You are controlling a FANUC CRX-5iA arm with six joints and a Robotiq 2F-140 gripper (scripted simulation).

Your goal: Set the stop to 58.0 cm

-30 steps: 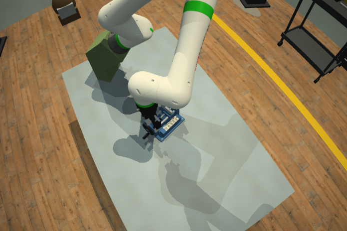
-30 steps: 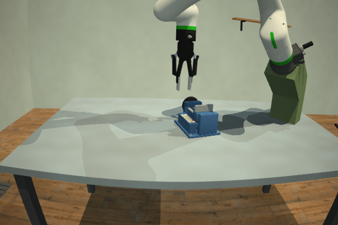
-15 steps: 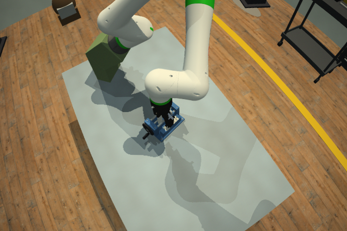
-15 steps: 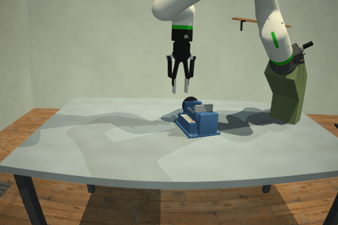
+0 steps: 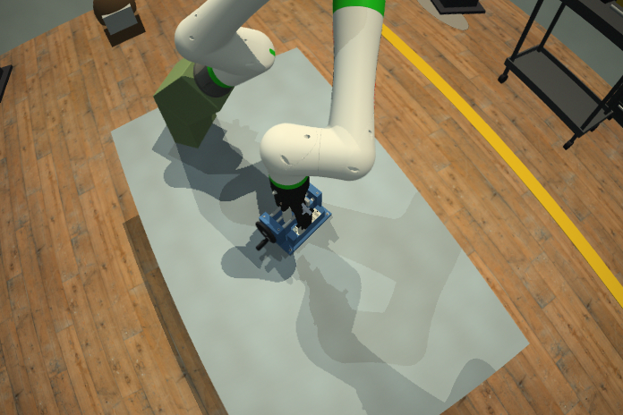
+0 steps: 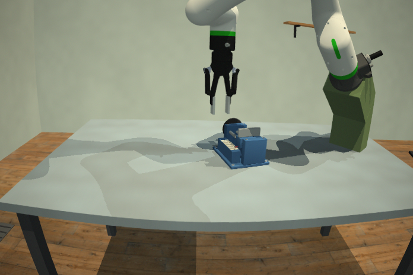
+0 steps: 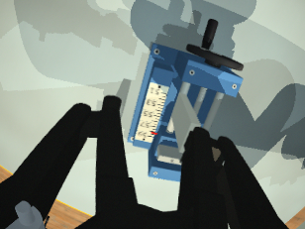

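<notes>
The black handwheel is 130 mm below my hand, 100 mm to the right of it and 20 mm behind it. Also, from my hand: stop block: 110 mm behind, 100 mm below, 40 mm to the left.
</notes>
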